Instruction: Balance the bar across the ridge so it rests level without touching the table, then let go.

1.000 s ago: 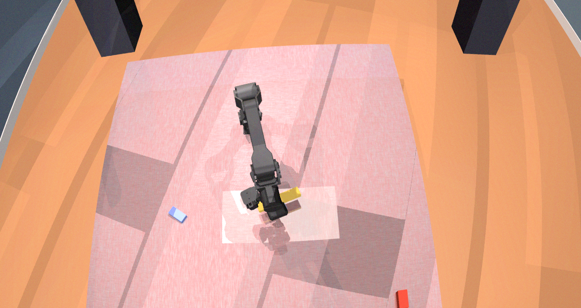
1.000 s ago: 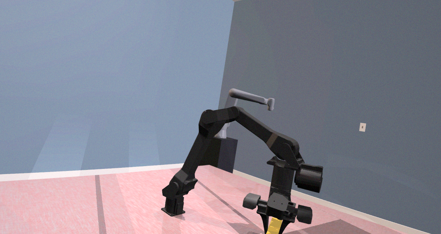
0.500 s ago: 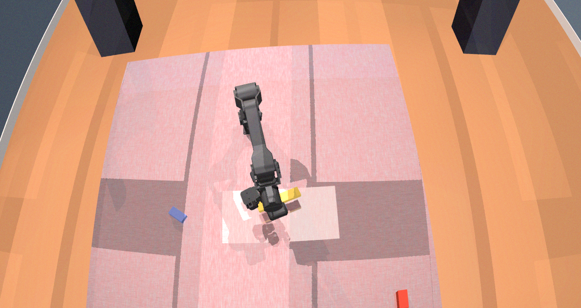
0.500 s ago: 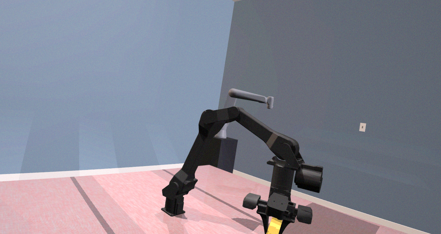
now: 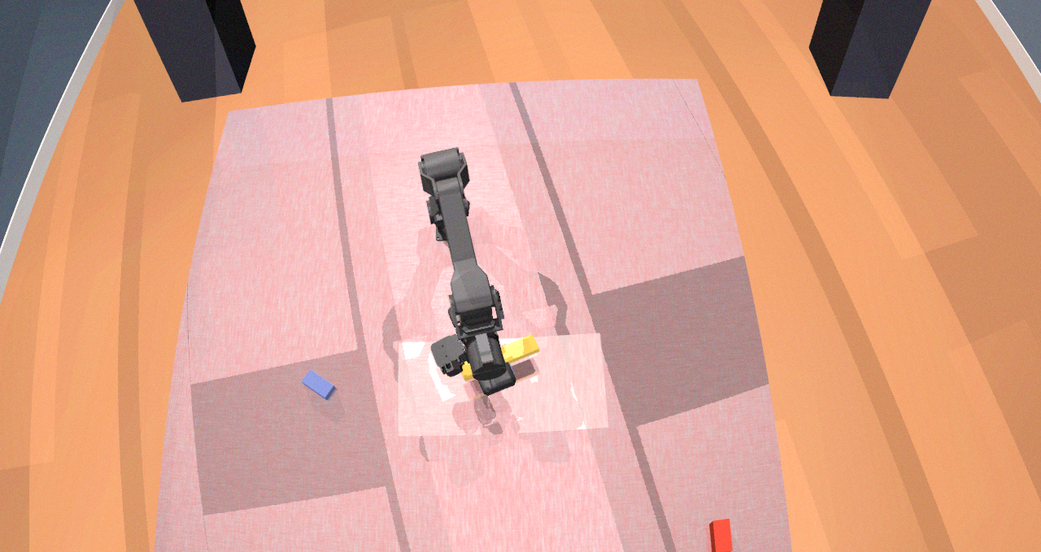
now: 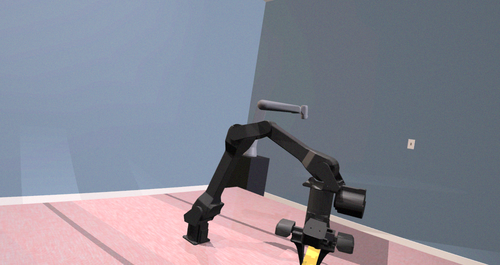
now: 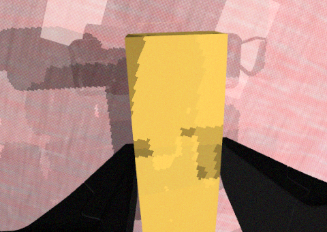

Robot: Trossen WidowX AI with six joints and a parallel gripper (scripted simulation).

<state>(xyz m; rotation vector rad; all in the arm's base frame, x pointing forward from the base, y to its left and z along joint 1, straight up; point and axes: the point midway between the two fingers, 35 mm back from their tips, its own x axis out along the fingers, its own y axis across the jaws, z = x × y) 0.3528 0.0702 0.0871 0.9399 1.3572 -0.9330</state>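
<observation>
Now: gripper tip 1 cm past the yellow bar and 3 cm to the right of it. The rest, counted from my gripper tip: ridge (1 cm behind, 3 cm to the left, 1 cm below); red block (39 cm ahead, 43 cm to the left, 4 cm below); light blue block (2 cm ahead, 35 cm to the right, 4 cm below).
</observation>
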